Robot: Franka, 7 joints.
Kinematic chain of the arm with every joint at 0, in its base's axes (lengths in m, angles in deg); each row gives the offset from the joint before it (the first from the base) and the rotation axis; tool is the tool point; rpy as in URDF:
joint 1: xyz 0 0 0.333 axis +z
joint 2: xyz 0 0 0 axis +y
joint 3: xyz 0 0 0.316 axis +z
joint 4: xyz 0.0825 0 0 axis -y
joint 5: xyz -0.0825 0 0.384 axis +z
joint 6: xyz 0 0 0 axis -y
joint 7: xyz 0.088 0 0 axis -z
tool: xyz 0 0 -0.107 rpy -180 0 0
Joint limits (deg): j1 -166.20..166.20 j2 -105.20..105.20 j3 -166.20..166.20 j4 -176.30..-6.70 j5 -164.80..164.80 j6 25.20..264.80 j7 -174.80..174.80
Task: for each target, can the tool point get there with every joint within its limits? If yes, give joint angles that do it. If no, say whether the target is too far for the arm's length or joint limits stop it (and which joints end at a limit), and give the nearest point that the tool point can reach.
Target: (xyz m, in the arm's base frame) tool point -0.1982 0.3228 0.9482
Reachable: yes | joints -51.75 -68.91 15.03 -81.49 30.88 229.47 17.02
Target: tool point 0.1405 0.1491 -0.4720
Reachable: no: joint limits stop it (at a limit: joint 2) | nearest point 0.1501 0.1593 -0.3569 | short by 0.116 m
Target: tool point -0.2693 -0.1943 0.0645
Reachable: yes | joints -57.72 -77.29 -123.23 -145.72 129.14 158.87 112.11
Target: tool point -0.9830 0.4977 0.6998
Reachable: no: too far | nearest point -0.7262 0.3677 0.6040 | short by 0.303 m
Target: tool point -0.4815 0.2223 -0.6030
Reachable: no: too far | nearest point -0.4040 0.1865 -0.3356 | short by 0.281 m
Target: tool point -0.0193 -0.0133 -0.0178
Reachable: yes | joints 0.90 79.71 17.71 -157.90 -84.71 83.13 -16.51
